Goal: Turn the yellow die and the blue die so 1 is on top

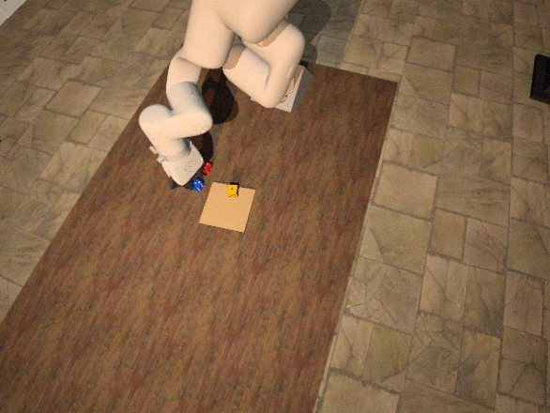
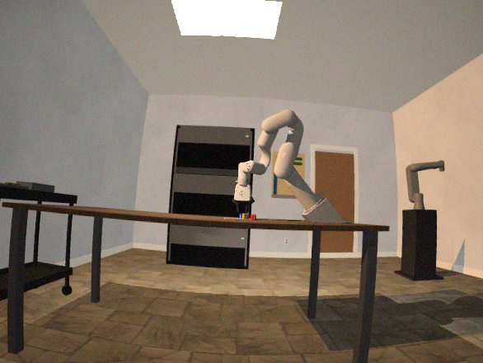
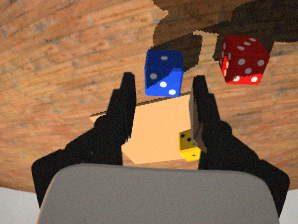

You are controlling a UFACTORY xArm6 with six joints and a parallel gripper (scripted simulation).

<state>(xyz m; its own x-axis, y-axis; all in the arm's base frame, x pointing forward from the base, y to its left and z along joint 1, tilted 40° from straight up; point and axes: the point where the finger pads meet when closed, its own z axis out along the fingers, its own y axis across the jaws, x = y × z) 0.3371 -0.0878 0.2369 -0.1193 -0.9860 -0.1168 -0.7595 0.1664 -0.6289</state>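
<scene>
Right now the blue die is 4 cm below my hand. Round my hand: yellow die (12 cm to the left, 4 cm below, 3 cm behind); red die (7 cm behind, 4 cm below, 1 cm to the right); tan mat (12 cm to the left, 5 cm below, 2 cm ahead).
</scene>
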